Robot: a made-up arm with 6 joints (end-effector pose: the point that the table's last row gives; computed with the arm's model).
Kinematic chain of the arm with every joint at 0, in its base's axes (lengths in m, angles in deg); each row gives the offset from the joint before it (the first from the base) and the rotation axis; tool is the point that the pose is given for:
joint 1: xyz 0 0 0.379 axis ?
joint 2: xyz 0 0 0 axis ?
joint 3: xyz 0 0 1.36 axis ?
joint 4: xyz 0 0 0 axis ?
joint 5: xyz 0.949 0 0 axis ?
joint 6: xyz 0 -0.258 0 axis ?
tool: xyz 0 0 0
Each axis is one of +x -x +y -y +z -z.
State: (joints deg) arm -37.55 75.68 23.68 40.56 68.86 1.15
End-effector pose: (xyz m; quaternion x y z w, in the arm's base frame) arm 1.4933 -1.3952 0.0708 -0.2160 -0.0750 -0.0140 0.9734
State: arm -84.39 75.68 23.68 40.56 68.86 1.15
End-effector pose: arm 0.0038 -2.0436 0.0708 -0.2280 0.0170 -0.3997 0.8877
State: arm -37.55 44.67 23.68 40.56 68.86 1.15
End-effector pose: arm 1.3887 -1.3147 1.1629 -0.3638 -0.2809 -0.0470 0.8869
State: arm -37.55 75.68 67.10 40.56 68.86 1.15
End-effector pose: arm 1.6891 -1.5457 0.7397 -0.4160 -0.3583 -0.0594 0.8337
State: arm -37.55 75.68 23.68 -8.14 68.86 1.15
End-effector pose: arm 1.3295 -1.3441 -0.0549 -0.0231 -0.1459 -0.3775 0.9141
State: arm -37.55 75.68 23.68 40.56 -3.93 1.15
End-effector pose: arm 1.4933 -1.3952 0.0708 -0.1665 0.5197 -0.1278 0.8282
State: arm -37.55 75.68 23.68 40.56 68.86 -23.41
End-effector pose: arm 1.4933 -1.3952 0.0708 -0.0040 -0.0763 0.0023 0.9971
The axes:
joint 1: +z
joint 2: +y
joint 3: -y
joint 4: -x
joint 5: -y
joint 6: -x

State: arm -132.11 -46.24 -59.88 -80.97 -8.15 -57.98
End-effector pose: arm 0.0505 0.1163 0.8482 0.4783 -0.8043 -0.3491 0.0490
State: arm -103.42 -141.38 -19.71 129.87 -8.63 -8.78
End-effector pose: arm 0.5126 1.4359 0.0201 0.5500 -0.0266 0.6968 0.4596
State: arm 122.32 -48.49 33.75 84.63 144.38 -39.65
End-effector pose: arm 0.6325 -0.9545 2.2553 -0.1469 0.8134 -0.1989 0.5265
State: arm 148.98 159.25 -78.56 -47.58 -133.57 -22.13
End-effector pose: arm -0.0281 0.2200 0.0118 0.1629 0.0257 -0.9858 0.0327
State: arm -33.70 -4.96 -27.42 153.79 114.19 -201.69
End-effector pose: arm 0.7965 -0.2529 1.4767 0.4797 0.8155 -0.1038 0.3067
